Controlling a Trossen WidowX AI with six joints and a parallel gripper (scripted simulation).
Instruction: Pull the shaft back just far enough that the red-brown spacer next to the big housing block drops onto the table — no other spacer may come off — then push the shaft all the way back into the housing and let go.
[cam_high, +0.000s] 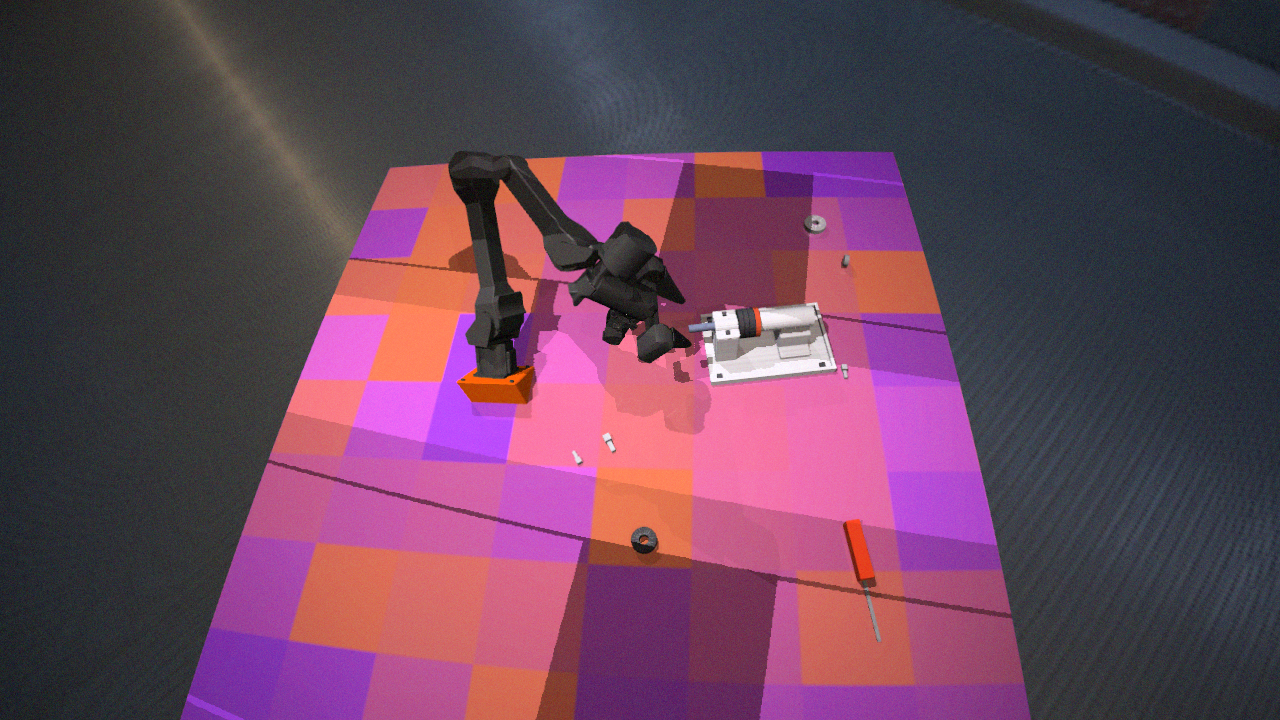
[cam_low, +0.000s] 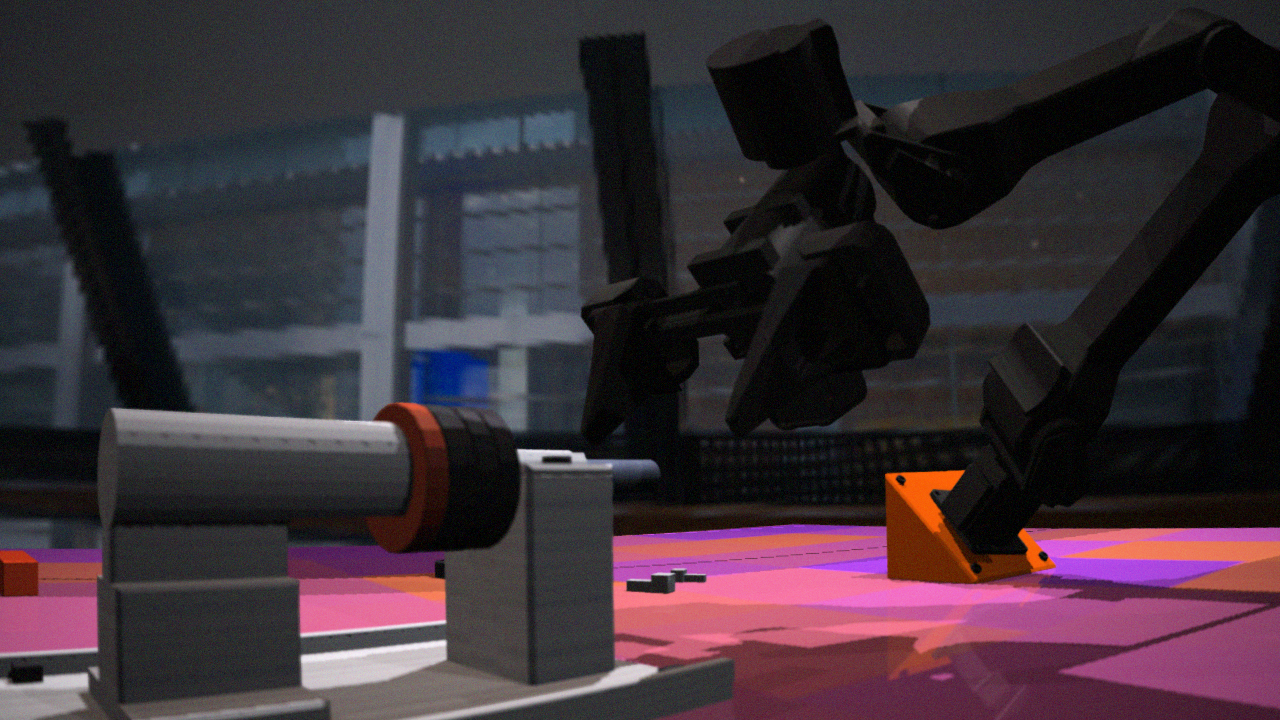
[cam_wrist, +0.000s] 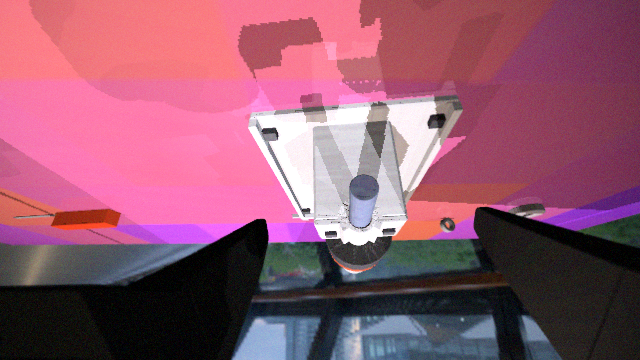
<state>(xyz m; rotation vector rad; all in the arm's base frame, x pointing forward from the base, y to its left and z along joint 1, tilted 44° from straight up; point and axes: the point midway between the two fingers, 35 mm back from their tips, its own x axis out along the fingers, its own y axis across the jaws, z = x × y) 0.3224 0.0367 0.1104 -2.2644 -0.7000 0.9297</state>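
Now: gripper tip 7 cm short of the blue-grey shaft, 2 cm to the right of it and 2 cm above it. Round my gripper tip: red-brown spacer: 12 cm ahead, 3 cm to the left, 2 cm below; black spacer: 11 cm ahead, 3 cm to the left, 2 cm below; grey washer: 36 cm to the left, 24 cm ahead, 9 cm below.
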